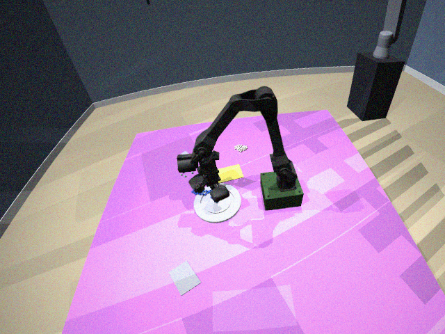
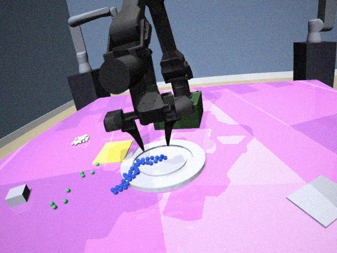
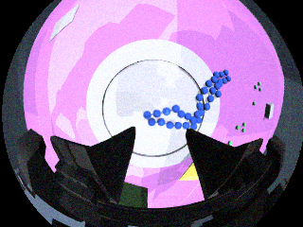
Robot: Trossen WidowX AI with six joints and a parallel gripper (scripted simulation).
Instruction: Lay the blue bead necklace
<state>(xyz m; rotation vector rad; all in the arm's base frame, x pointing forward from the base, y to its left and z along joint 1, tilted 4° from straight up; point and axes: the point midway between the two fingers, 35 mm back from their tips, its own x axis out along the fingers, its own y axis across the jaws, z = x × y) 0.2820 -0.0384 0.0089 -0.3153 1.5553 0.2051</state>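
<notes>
Right now my gripper tip is 30 mm above the round white bead board and 10 mm to the right of it. From my gripper tip the other things lie so: yellow sheet: 150 mm to the right, 70 mm behind, 40 mm below; then grey tile: 310 mm to the left, 140 mm ahead, 40 mm below; then cube: 320 mm to the right, 150 mm ahead, 30 mm below.
</notes>
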